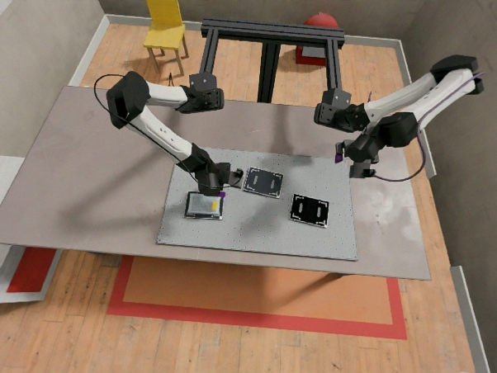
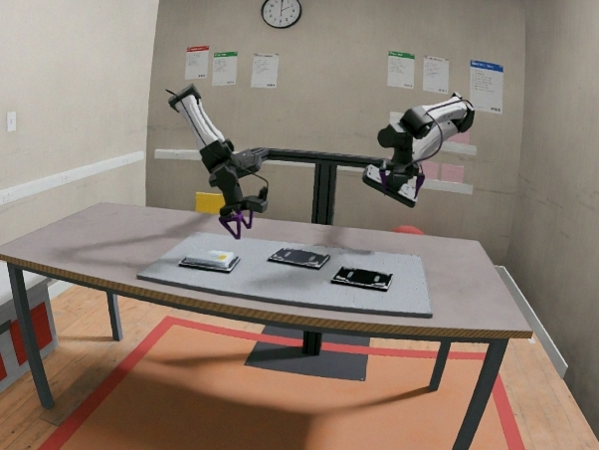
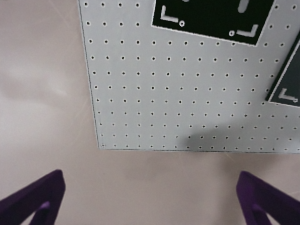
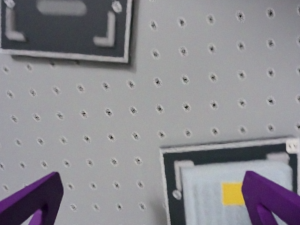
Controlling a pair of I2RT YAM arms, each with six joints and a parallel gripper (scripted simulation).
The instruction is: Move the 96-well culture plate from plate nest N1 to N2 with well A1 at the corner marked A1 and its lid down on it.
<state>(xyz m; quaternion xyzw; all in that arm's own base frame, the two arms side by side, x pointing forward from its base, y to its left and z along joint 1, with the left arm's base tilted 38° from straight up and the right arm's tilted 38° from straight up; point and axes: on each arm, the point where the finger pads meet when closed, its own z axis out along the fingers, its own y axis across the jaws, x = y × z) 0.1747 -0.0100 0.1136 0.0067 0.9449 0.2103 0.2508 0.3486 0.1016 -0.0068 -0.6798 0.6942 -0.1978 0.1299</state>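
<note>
My right gripper is now 8 cm to the left of the culture plate, 7 cm short of it and 7 cm above it.
</note>
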